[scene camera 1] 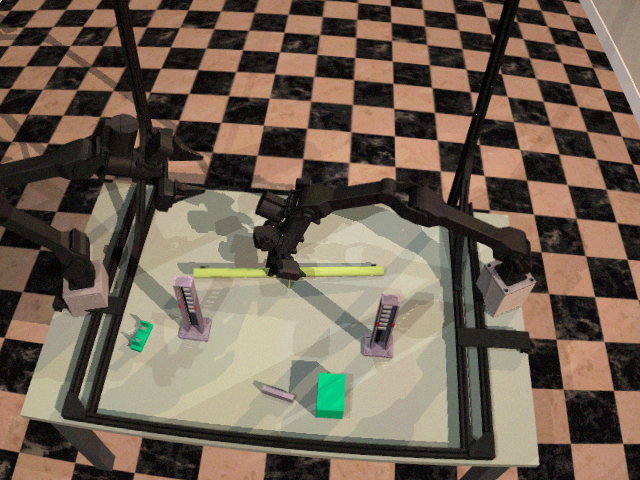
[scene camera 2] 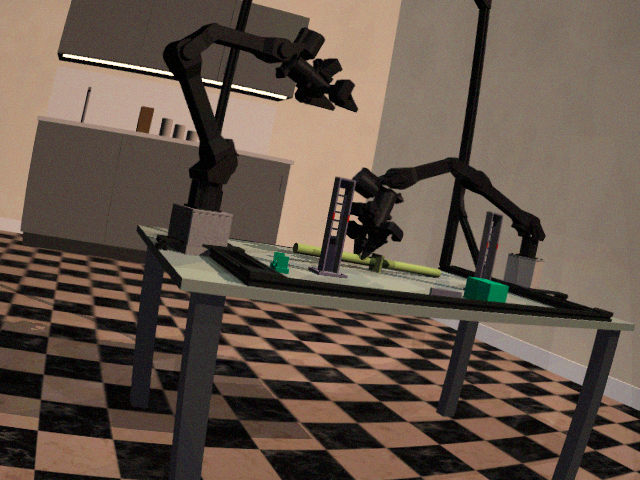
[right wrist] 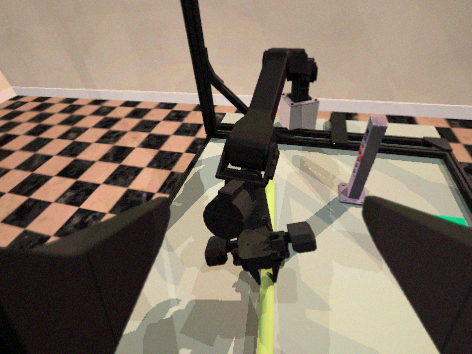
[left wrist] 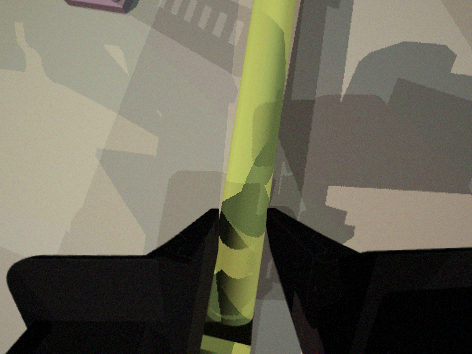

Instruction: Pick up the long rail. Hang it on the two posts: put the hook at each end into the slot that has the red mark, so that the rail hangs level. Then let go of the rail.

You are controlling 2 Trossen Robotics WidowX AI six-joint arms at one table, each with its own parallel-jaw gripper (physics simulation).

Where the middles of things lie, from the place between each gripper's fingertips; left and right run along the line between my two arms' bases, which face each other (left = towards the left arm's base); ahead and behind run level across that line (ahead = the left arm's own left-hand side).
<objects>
Right now the yellow-green rail (scene camera 1: 373,270) is 5 cm to the left of my left hand and 1 cm behind it. Also, from my left hand: green block (scene camera 1: 331,387) 34 cm ahead, 14 cm to the left.
I see my right gripper 370 mm above the yellow-green rail, 180 mm to the right of it and 10 mm past it. Also, from my right hand: green block (370 mm below, 340 mm ahead, 270 mm to the left).
</objects>
